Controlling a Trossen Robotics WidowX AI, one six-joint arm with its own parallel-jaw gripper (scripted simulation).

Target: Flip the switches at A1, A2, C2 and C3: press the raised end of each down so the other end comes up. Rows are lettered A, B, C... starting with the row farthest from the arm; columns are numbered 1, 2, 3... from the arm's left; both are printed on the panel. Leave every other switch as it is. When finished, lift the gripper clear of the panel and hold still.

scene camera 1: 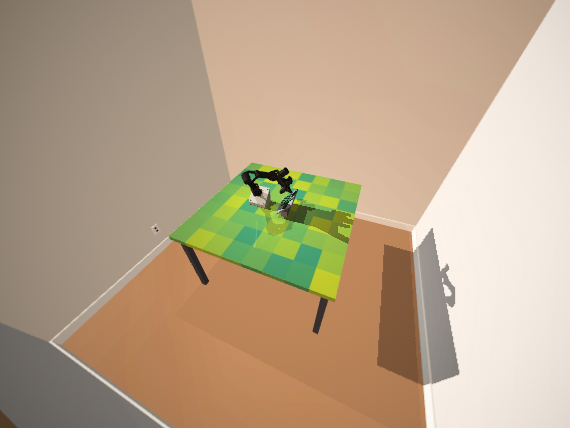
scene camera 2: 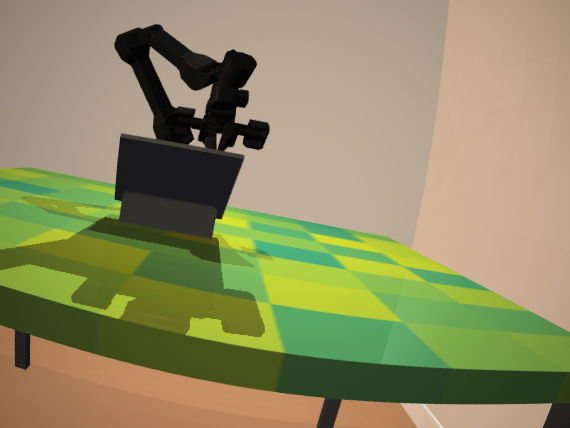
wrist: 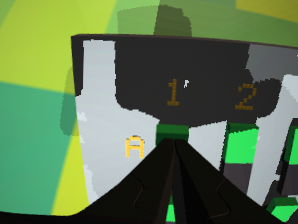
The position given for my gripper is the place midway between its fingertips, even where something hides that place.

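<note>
A2 switch [wrist: 241, 139] visible. My gripper [scene camera 2: 214, 160], also in the wrist view [wrist: 172, 148]: shut, holding nothing.
</note>
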